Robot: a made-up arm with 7 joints. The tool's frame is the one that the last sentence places. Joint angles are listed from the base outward.
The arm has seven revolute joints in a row. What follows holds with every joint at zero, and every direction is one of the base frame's. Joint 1 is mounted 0.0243 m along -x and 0.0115 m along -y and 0.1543 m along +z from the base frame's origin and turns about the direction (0.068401, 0.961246, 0.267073). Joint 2 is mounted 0.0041 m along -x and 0.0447 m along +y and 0.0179 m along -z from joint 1 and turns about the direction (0.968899, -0.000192, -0.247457). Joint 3 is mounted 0.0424 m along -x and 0.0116 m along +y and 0.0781 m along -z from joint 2 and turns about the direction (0.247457, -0.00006, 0.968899). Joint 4 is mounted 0.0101 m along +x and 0.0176 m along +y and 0.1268 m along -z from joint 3 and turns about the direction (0.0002, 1, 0.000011). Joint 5 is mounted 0.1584 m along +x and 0.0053 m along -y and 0.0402 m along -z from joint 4 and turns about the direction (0.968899, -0.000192, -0.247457). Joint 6 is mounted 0.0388 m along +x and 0.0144 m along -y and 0.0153 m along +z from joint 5 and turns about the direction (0.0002, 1, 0.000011). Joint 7 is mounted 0.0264 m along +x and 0.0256 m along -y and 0.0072 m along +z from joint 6 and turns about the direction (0.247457, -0.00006, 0.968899). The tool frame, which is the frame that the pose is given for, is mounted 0.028 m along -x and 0.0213 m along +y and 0.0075 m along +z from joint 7; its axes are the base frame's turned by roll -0.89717, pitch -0.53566 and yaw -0.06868 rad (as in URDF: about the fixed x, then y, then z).
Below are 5 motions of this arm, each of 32 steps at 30 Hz.
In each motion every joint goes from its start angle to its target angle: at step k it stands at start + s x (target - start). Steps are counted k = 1, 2, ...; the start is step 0. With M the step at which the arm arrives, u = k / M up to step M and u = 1 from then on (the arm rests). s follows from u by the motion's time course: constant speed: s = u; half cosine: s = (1 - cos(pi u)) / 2; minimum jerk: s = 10 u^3 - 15 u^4 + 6 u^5.
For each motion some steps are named. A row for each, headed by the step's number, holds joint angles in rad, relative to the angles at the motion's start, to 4 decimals.
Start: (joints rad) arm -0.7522 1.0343 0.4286 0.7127 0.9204 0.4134 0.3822
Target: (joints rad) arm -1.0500 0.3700 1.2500 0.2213 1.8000 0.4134 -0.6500
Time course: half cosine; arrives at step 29
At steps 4, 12, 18, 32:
4: -0.0138 -0.0307 0.0380 -0.0227 0.0406 0.0000 -0.0477
12: -0.1091 -0.2433 0.3008 -0.1800 0.3221 0.0000 -0.3780
18: -0.2040 -0.4551 0.5627 -0.3366 0.6026 0.0000 -0.7071
32: -0.2978 -0.6643 0.8214 -0.4914 0.8796 0.0000 -1.0322

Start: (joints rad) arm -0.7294 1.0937 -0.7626 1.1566 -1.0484 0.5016 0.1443
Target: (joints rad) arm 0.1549 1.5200 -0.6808 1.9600 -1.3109 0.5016 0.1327
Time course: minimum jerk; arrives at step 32
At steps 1, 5, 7, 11, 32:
1: 0.0003 0.0001 0.0000 0.0002 -0.0001 0.0000 0.0000
5: 0.0263 0.0127 0.0024 0.0239 -0.0078 0.0000 -0.0003
7: 0.0648 0.0313 0.0060 0.0589 -0.0193 0.0000 -0.0009
11: 0.1995 0.0962 0.0184 0.1812 -0.0592 0.0000 -0.0026
32: 0.8843 0.4263 0.0818 0.8034 -0.2625 0.0000 -0.0116

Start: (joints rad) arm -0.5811 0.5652 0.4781 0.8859 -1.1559 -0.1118 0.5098
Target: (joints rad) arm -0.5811 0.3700 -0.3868 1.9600 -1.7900 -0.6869 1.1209
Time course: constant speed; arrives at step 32
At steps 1, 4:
1: 0.0000 -0.0061 -0.0270 0.0336 -0.0198 -0.0180 0.0191
4: 0.0000 -0.0244 -0.1081 0.1343 -0.0793 -0.0719 0.0764

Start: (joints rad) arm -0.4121 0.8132 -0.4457 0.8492 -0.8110 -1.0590 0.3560
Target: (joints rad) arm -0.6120 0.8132 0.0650 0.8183 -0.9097 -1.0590 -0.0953
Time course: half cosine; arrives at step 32
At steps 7, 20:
7: -0.0227 0.0000 0.0580 -0.0035 -0.0112 0.0000 -0.0512
20: -0.1382 0.0000 0.3531 -0.0214 -0.0682 0.0000 -0.3120

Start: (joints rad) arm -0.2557 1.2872 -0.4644 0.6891 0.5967 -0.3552 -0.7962
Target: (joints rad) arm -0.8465 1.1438 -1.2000 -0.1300 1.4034 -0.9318 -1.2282
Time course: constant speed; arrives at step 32
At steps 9, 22, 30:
9: -0.1662 -0.0403 -0.2069 -0.2304 0.2269 -0.1622 -0.1215
22: -0.4062 -0.0986 -0.5057 -0.5631 0.5546 -0.3964 -0.2970
30: -0.5539 -0.1344 -0.6896 -0.7679 0.7563 -0.5406 -0.4050

